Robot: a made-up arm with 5 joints.
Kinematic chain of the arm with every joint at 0, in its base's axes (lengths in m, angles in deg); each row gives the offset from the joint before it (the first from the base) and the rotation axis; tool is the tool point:
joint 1: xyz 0 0 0.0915 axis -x
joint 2: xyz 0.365 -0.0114 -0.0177 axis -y
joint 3: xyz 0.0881 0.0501 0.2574 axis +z
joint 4: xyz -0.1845 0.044 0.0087 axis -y
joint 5: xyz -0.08 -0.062 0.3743 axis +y
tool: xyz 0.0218 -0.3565 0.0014
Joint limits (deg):
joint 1: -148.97..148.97
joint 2: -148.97..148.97
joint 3: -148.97..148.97
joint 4: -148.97..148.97
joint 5: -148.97..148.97
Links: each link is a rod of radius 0.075 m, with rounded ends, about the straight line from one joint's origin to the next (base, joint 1, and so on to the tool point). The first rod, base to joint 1, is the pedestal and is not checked.
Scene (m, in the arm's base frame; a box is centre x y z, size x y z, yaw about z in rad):
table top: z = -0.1
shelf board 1: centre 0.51 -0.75 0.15 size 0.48 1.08 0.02 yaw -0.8
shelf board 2: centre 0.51 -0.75 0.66 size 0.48 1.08 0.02 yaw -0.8
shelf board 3: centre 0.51 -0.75 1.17 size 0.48 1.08 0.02 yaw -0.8
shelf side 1: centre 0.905 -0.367 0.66 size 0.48 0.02 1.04 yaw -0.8
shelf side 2: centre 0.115 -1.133 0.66 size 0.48 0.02 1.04 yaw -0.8
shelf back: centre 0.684 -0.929 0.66 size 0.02 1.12 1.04 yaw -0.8
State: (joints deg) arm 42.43 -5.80 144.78 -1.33 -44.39
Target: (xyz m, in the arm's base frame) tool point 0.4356 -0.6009 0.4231
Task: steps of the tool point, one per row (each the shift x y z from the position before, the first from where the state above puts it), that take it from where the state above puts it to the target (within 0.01 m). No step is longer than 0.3 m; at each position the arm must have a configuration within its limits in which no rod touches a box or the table.
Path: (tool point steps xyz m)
1: -0.0825 -0.1169 0.1931
2: -0.1040 -0.1459 0.1216
3: -0.1066 -0.1748 0.0548
4: -0.1171 -0.1977 -0.0177
5: -0.1411 -0.1863 -0.1092
6: -0.1564 -0.1070 -0.2050
7: -0.0366 0.0478 0.1739
8: -0.0596 0.0330 0.0887
9: -0.0423 -0.0333 0.0127
10: 0.0263 -0.0988 -0.0444
11: 0.1236 -0.1130 -0.0919
12: 0.2020 -0.0555 -0.1390

